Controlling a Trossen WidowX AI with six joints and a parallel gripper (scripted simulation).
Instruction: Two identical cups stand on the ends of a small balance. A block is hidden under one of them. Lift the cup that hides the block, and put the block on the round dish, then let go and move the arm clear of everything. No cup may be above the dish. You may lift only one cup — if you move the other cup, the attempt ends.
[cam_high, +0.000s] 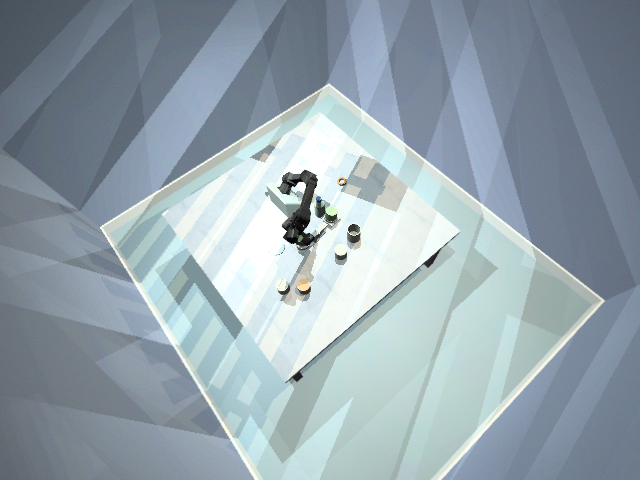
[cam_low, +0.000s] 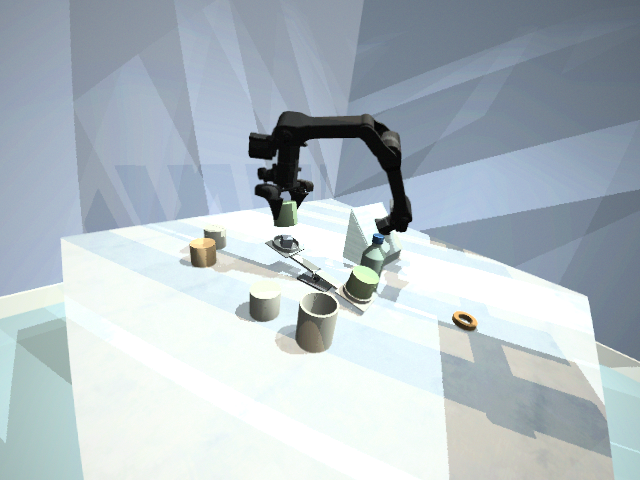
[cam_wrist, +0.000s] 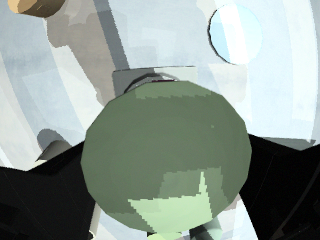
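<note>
Now: the grey block 1 cm to the left of my gripper tip and 7 cm below it. From my gripper tip the other things lie so: pale blue round dish: 11 cm behind, 11 cm to the right, 16 cm below; tan cylinder: 19 cm ahead, 10 cm to the right, 12 cm below; blue-capped bottle: 15 cm behind, 23 cm to the left, 5 cm below.
</note>
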